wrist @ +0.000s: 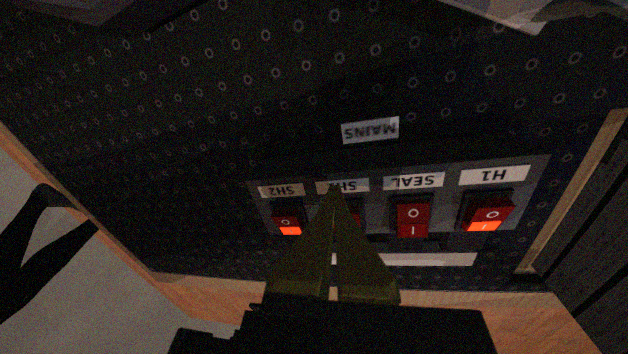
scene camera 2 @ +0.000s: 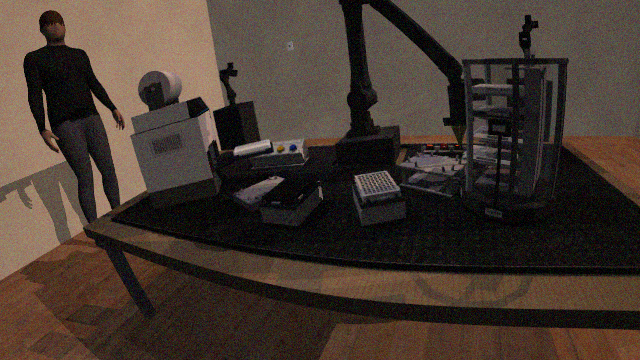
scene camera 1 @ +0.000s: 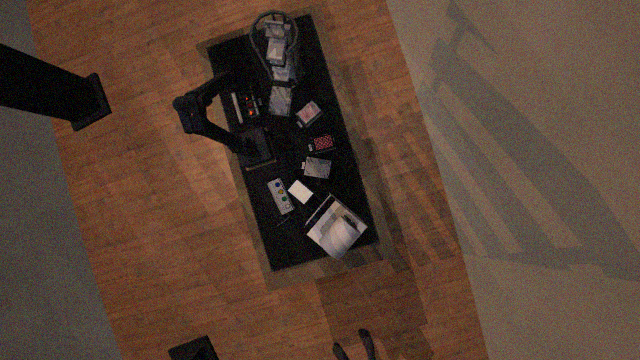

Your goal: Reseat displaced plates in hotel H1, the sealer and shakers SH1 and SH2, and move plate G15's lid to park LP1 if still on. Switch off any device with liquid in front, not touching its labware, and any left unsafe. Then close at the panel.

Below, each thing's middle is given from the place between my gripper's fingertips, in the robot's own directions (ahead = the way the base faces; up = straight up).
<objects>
The MAINS label [wrist: 382, 128] is 2 cm ahead of my hand, 3 cm to the right of it and 5 cm below it. From my hand the other things lie so: plate hotel H1 [scene camera 2: 515, 107] (27 cm ahead, 8 cm to the left, 13 cm above).
</objects>
